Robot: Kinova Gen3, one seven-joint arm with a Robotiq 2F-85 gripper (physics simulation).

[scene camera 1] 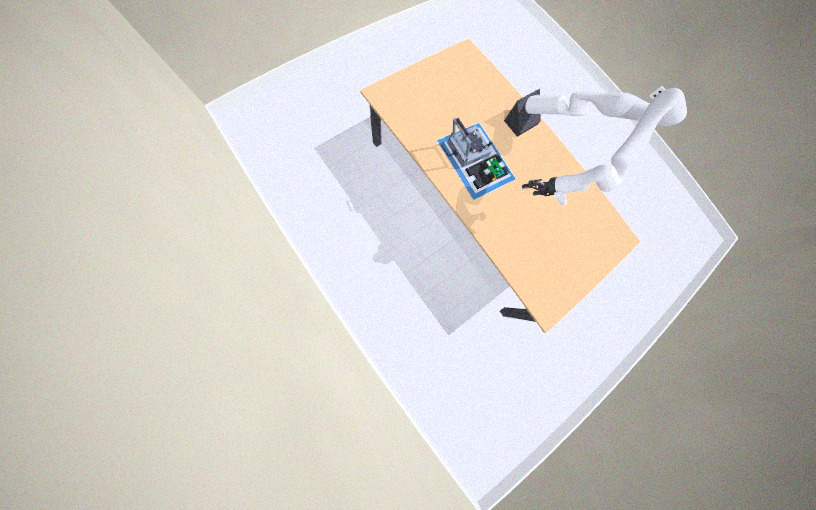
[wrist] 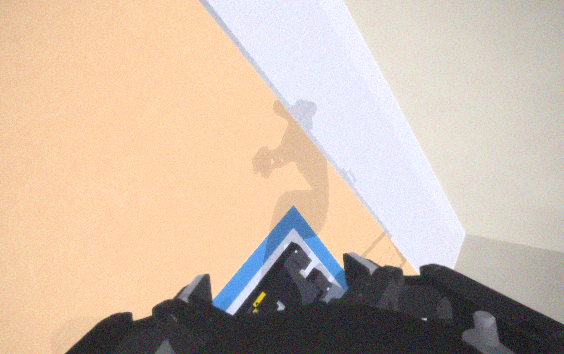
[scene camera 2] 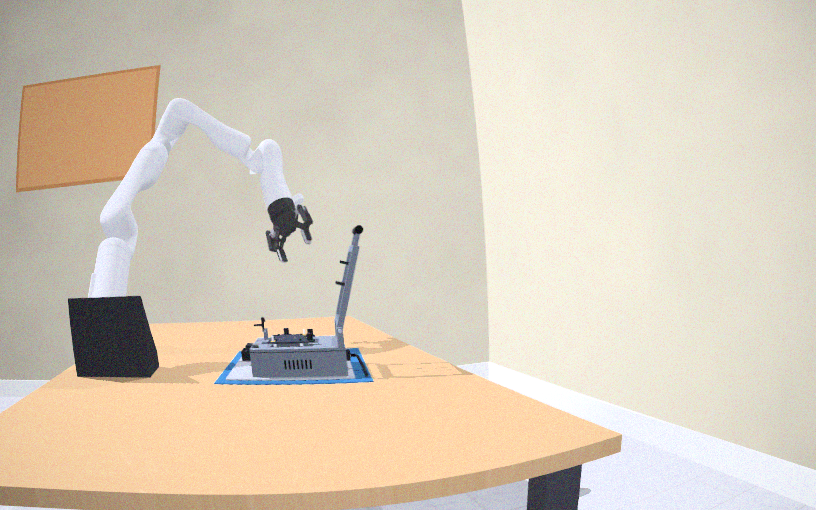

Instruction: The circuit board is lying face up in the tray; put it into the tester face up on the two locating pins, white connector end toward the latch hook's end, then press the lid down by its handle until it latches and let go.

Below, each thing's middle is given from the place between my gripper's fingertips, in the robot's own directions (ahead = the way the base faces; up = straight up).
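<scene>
The lid (scene camera 2: 350, 263) is 1 cm ahead of my hand, and it's 5 cm below my hand and 41 cm to the right of it.
</scene>
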